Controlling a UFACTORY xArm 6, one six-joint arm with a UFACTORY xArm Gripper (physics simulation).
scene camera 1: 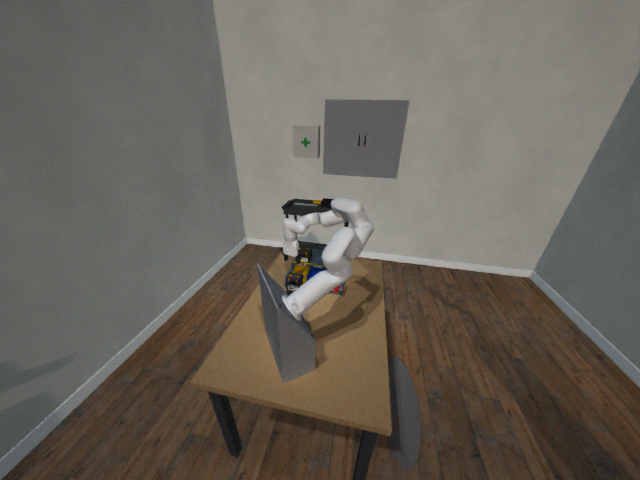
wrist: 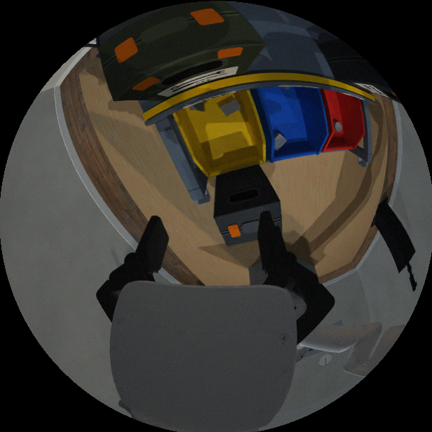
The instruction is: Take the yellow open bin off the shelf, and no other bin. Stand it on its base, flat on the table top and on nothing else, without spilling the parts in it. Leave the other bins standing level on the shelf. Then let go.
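Where they show: gripper, between the fingertips: (scene camera 1: 292, 261); arm's base, origin of its link: (scene camera 1: 291, 308).
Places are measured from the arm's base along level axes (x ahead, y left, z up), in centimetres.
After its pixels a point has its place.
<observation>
The yellow open bin (scene camera 1: 301, 269) @(x 66.1, y -6.8, z -26.1 cm) (wrist: 225, 135) stands at the left end of the shelf's lower level in the wrist view, with grey parts inside. The blue bin (wrist: 295, 120) is beside it, then the red bin (wrist: 345, 120); each holds a grey part. The shelf (wrist: 177, 160) is blue-grey with a yellow front strip across its upper level, which hides the bins' rear ends. My gripper (scene camera 1: 292, 257) @(x 52.6, y -0.7, z -10.7 cm) (wrist: 209, 225) is open and empty, its fingers wide apart, above and apart from the bins. In the wrist view its fingertips lie below the yellow bin.
A dark toolbox (scene camera 1: 294, 279) @(x 42.1, y -1.7, z -16.8 cm) (wrist: 245, 195) with orange latches stands on the table (scene camera 1: 351, 382) @(x -15.6, y -24.5, z -29.4 cm), close in front of the yellow bin. A dark green case (wrist: 175, 50) and a black case (wrist: 350, 60) sit on the upper shelf level. A grey wedge-shaped block (scene camera 1: 297, 351) @(x -11.2, y -2.0, z -12.3 cm) stands near the arm's base.
</observation>
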